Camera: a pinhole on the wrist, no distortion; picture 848 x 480 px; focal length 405.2 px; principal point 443.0 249.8 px. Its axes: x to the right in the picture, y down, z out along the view. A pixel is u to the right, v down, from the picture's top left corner.
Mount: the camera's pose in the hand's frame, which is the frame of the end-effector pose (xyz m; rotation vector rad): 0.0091 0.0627 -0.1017 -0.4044 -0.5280 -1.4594
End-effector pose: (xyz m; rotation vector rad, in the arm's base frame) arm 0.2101 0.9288 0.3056 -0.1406 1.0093 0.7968
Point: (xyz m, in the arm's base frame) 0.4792 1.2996 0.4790
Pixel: 662 386
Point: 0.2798 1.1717 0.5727
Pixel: 560 211
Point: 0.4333 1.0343 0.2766
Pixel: outside the picture
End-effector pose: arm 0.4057 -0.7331 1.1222 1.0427 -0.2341 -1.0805
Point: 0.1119 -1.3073 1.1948
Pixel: outside the picture
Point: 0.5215 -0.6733 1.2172
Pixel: 231 161
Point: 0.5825 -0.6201 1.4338
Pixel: 127 123
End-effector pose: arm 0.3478 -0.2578 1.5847 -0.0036 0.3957 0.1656
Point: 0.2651 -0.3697 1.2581
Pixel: behind the camera
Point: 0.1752 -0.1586 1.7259
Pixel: outside the picture
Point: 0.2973 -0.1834 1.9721
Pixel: 666 84
